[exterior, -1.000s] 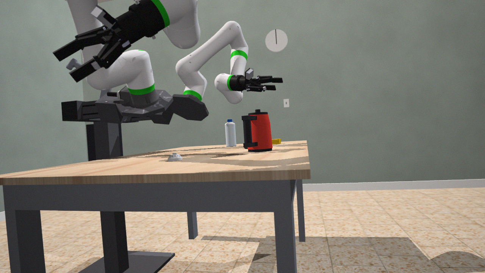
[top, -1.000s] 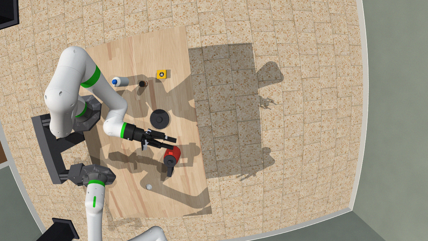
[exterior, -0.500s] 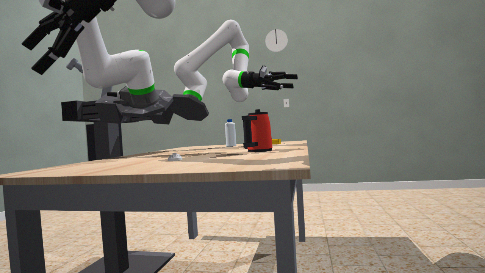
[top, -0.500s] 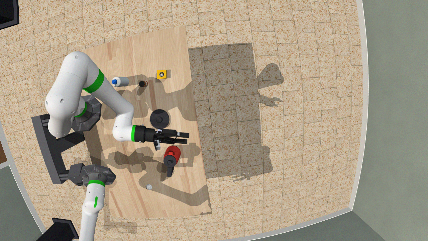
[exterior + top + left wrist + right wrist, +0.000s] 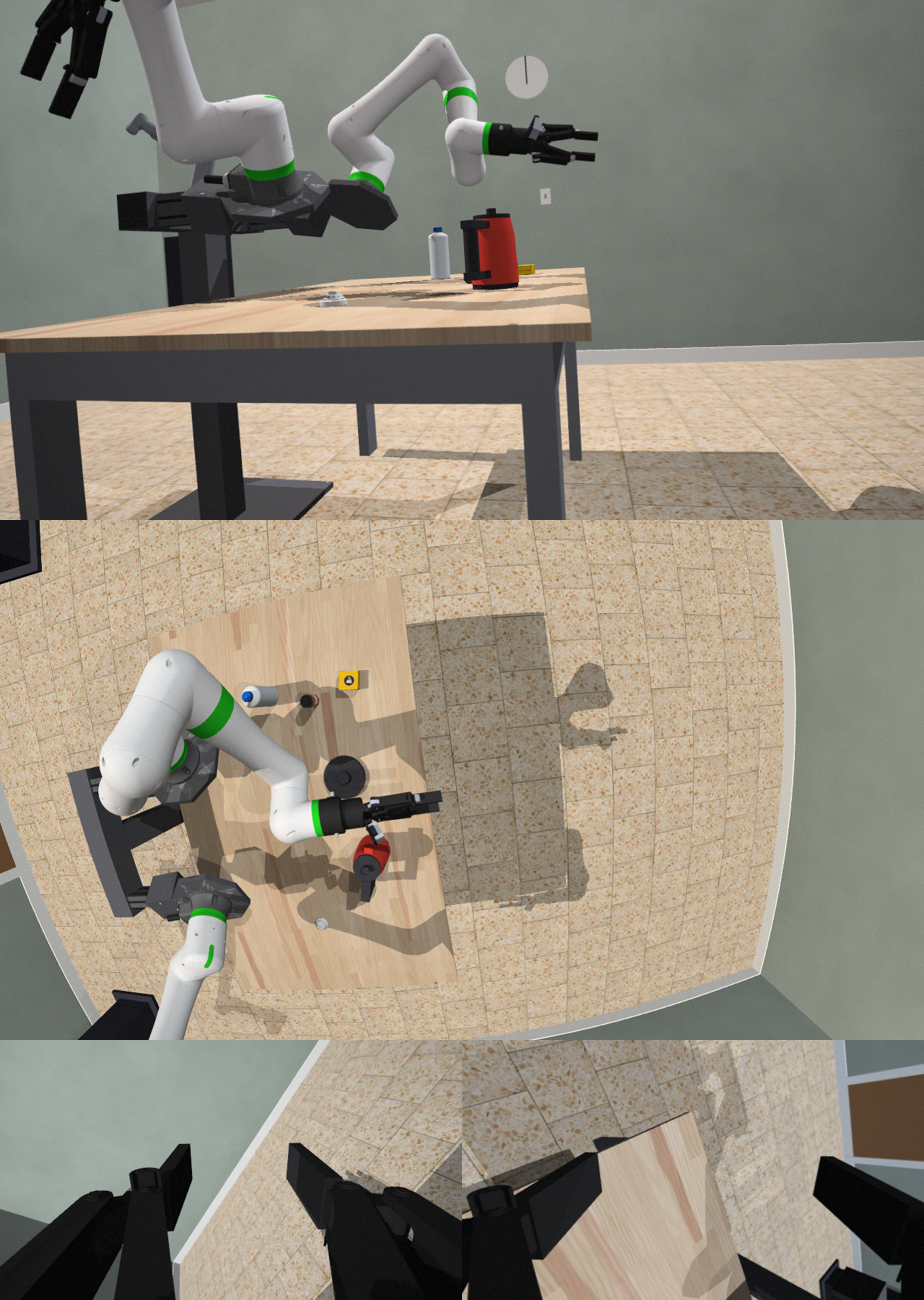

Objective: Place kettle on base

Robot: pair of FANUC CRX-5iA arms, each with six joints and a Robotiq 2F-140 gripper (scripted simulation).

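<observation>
My left gripper is now 23 cm past the red kettle, 29 cm to the left of it and 27 cm above it. Also, from my left hand: black round base 30 cm behind, 1 cm to the left, 36 cm below.
</observation>
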